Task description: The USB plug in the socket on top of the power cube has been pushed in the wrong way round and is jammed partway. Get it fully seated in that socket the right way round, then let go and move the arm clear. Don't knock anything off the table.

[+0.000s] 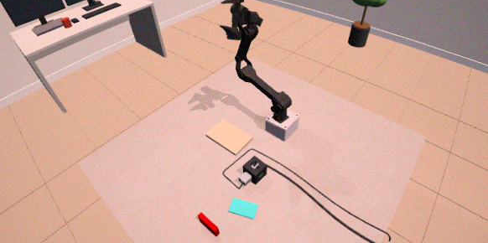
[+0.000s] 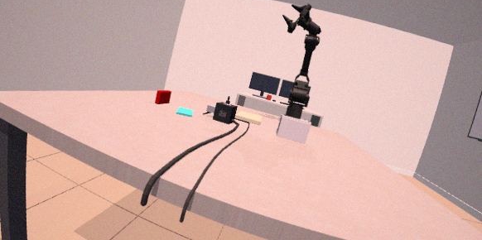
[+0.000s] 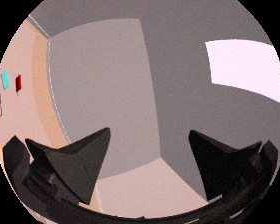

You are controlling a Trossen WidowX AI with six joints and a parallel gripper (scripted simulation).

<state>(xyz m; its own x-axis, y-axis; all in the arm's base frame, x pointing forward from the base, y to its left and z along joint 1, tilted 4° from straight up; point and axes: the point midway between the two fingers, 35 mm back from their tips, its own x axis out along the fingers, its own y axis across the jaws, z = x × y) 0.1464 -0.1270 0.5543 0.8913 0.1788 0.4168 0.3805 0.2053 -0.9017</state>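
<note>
Right now my gripper tip is 9 cm short of the USB plug, 29 cm to the right of it and 55 cm above it. Also, from my gripper tip: cyan card (23 cm ahead, 38 cm to the left, 64 cm below); tan sheet (5 cm ahead, 3 cm to the left, 63 cm below); red block (39 cm ahead, 36 cm to the left, 61 cm below).
</note>
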